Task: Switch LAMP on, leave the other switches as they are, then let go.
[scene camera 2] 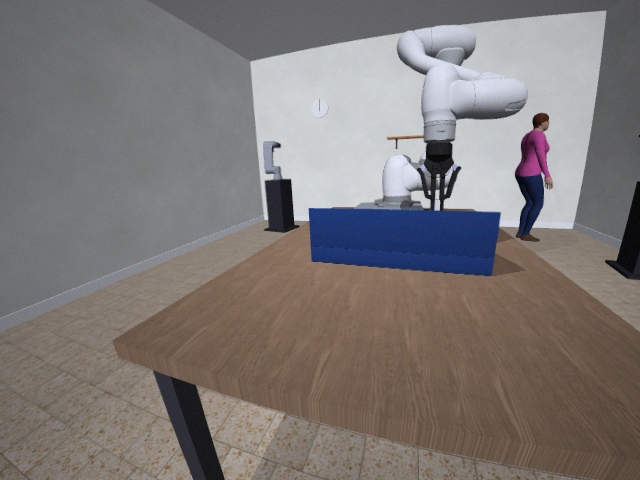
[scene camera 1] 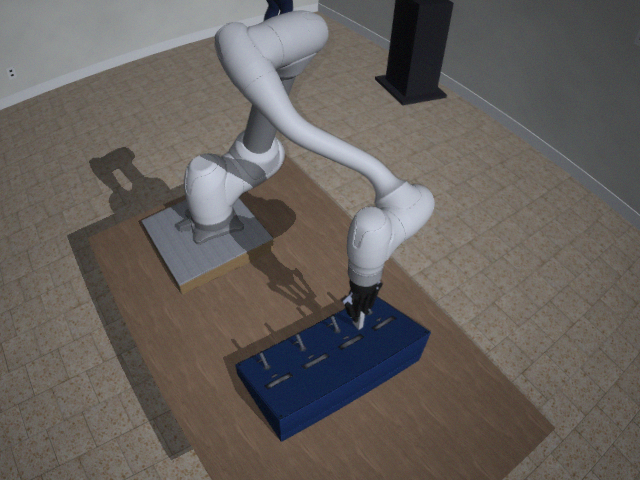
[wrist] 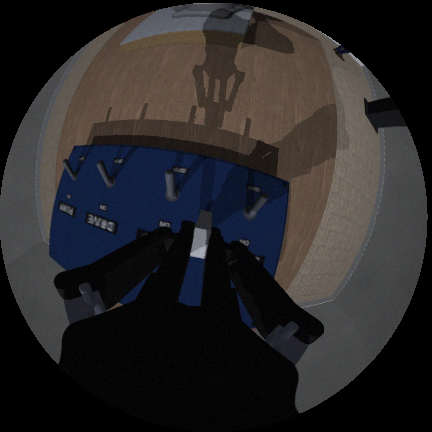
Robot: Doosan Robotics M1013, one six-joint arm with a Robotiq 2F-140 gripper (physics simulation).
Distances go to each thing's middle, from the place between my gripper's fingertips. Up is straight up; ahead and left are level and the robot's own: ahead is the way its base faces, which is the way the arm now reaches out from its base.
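Labels:
You'll find the blue switch panel point(scene camera 1: 300, 386) 110 mm to the right of my hand, 30 mm below it and 60 mm ahead of it.

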